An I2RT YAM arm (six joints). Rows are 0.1 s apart.
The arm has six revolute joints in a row. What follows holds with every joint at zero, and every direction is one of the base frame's. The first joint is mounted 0.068 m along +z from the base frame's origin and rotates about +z. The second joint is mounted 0.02 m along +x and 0.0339 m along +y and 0.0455 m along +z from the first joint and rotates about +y. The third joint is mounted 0.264 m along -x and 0.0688 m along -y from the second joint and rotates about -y. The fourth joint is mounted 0.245 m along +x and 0.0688 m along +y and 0.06 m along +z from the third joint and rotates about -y. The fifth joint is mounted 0.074 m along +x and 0.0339 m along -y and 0.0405 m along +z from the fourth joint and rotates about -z. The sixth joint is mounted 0.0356 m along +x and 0.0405 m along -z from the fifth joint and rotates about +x. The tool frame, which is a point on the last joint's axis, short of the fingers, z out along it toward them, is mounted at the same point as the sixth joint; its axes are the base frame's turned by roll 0, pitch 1.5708 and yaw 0 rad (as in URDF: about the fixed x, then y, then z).
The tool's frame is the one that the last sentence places.
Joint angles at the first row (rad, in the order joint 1, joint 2, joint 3, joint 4, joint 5, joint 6):
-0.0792 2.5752 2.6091 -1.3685 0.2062 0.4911
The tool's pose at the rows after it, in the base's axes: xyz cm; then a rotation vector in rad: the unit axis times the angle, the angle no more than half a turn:
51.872 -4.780 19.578 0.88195 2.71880 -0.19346
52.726 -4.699 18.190 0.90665 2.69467 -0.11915
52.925 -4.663 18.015 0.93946 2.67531 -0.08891
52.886 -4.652 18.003 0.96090 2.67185 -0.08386
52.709 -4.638 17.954 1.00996 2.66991 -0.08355
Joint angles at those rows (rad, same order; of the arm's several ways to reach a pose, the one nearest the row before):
-0.0788 2.6217 2.6092 -1.3171 0.1932 0.5251
-0.0788 2.6518 2.6090 -1.2590 0.1509 0.5499
-0.0788 2.6561 2.6092 -1.2434 0.1364 0.5774
-0.0788 2.6561 2.6092 -1.2473 0.1341 0.5930
-0.0788 2.6560 2.6090 -1.2640 0.1341 0.6270

